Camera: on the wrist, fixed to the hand. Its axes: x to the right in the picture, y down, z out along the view.
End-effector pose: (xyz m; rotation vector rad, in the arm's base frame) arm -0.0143 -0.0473 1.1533 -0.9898 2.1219 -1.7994
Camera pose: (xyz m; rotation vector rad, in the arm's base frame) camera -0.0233 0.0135 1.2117 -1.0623 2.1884 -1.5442
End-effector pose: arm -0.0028 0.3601 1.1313 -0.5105 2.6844 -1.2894
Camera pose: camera 0.0046 0.3867 1.2115 -0.5387 2.6689 -1.0301
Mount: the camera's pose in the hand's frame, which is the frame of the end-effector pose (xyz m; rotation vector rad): -0.0133 -0.0486 -0.0682 -0.1359 -0.1329 0.0370
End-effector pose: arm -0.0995 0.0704 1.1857 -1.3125 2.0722 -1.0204
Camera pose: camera -0.1164 0.0925 1.2658 -1.3637 2.0869 -0.7665
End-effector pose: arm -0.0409 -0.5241 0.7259 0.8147 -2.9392 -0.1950
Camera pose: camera 0.0030 -0.5653 0.7856 -0.7537 3.0112 0.4566
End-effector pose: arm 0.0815 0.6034 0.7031 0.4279 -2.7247 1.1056
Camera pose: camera 0.1132 0.6207 0.7798 0.4472 -2.9123 0.9238
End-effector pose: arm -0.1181 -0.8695 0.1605 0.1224 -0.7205 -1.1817
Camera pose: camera -0.1204 -0.8961 0.0800 -0.0834 -0.7531 -1.2077
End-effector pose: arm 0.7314 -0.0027 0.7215 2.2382 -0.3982 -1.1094
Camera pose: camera 0.7777 0.0677 0.7308 2.0385 -0.4047 -1.2323
